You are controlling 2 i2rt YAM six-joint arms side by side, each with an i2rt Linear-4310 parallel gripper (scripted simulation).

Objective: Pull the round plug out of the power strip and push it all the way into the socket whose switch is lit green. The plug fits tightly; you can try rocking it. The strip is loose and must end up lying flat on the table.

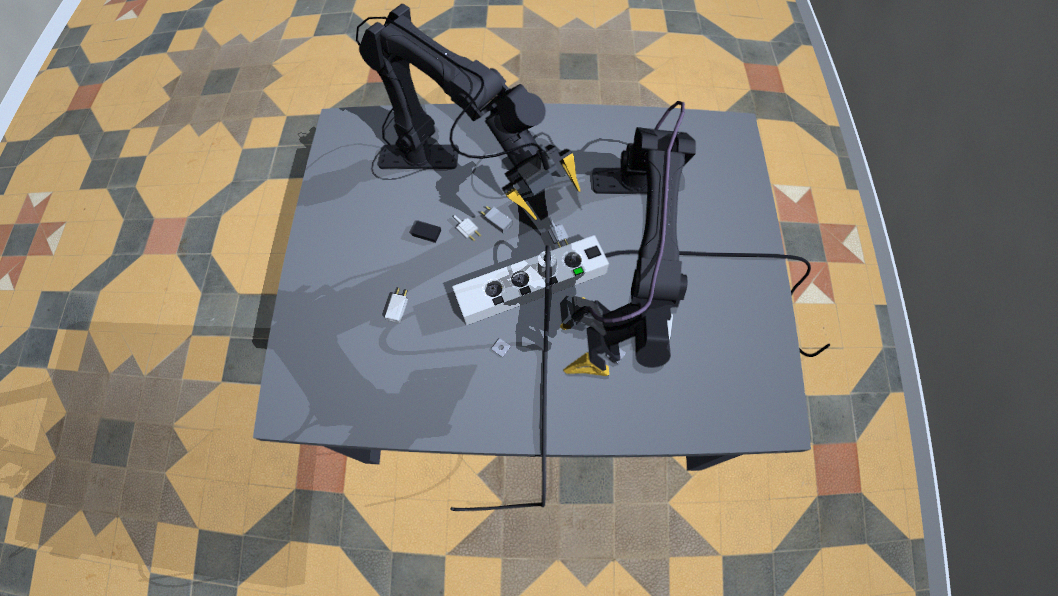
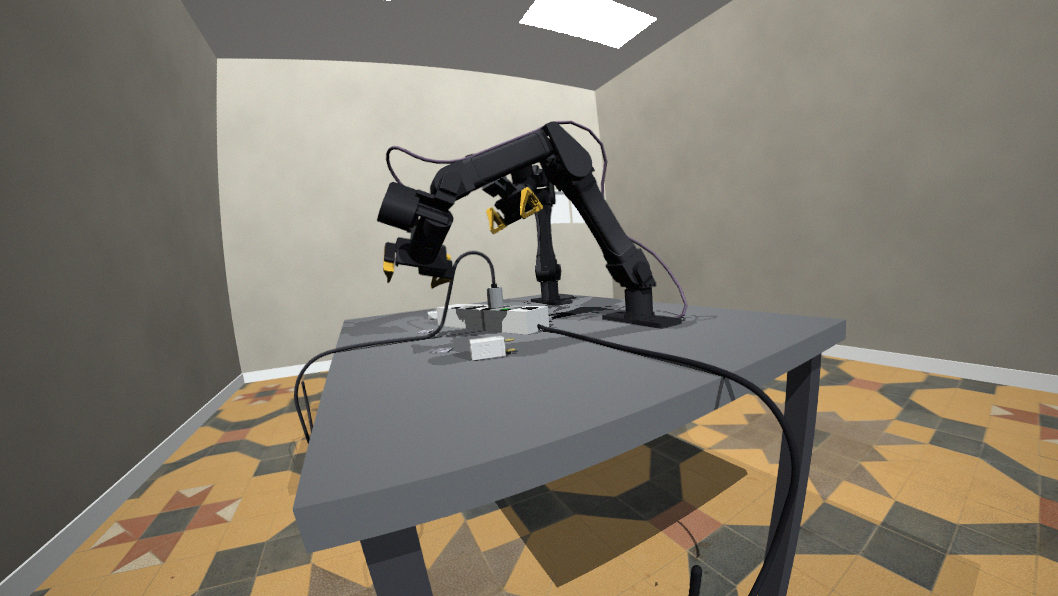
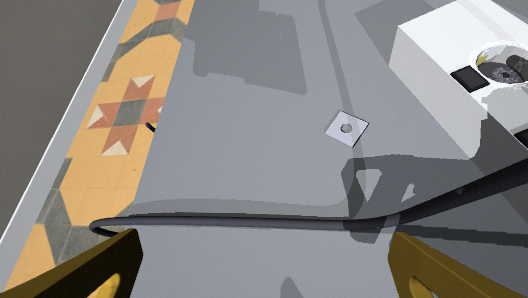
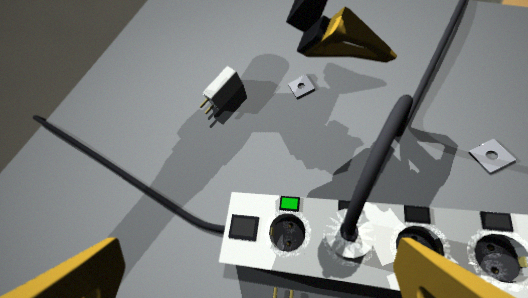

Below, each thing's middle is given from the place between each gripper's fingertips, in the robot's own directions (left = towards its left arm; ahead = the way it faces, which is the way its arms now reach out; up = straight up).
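Round plug (image 4: 353,246): 200 mm behind my left hand (image 2: 410,283), 60 mm to the right of it, 70 mm below it.
Relative to my right hand (image 2: 506,224), the plug is 180 mm below, 40 mm ahead and 10 mm to the right.
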